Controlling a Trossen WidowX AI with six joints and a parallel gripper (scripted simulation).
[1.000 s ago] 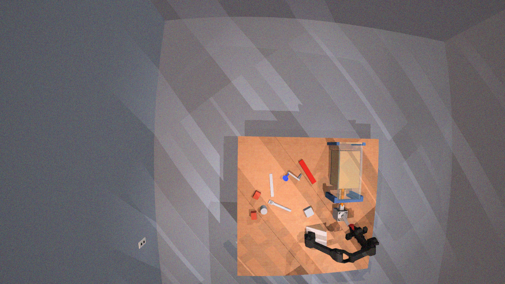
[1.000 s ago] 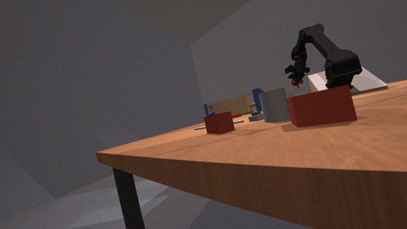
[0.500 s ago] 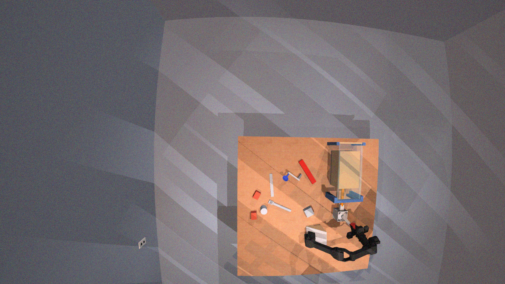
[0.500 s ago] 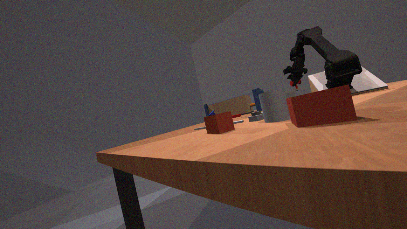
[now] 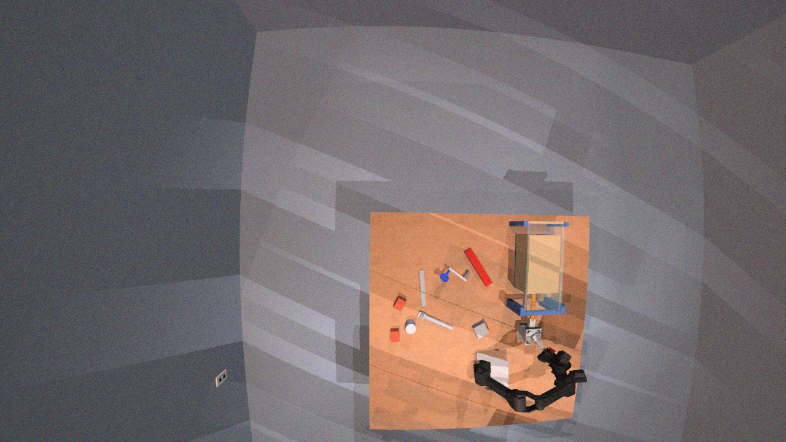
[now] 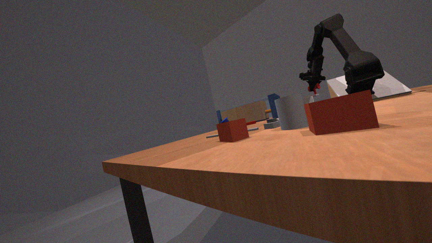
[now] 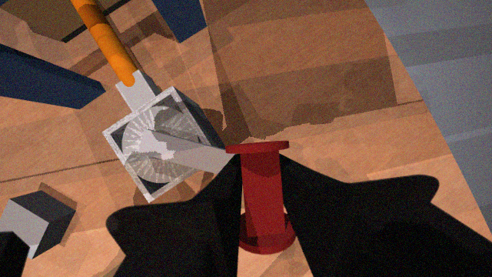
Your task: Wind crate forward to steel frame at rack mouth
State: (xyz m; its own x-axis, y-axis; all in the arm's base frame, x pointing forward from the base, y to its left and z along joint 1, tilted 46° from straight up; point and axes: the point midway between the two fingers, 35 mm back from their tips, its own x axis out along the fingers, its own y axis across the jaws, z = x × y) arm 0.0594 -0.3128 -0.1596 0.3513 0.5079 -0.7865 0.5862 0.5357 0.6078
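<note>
Now: the red grip 10 mm behind my gripper tip, 10 mm to the left of it and 10 mm above it. Round my gripper tip: grey winch: 50 mm ahead, 60 mm to the left, 100 mm below; then blue steel frame: 230 mm ahead, 50 mm to the left, 20 mm below; then red-knobbed crank: 20 mm ahead, 30 mm to the left, 20 mm below.
</note>
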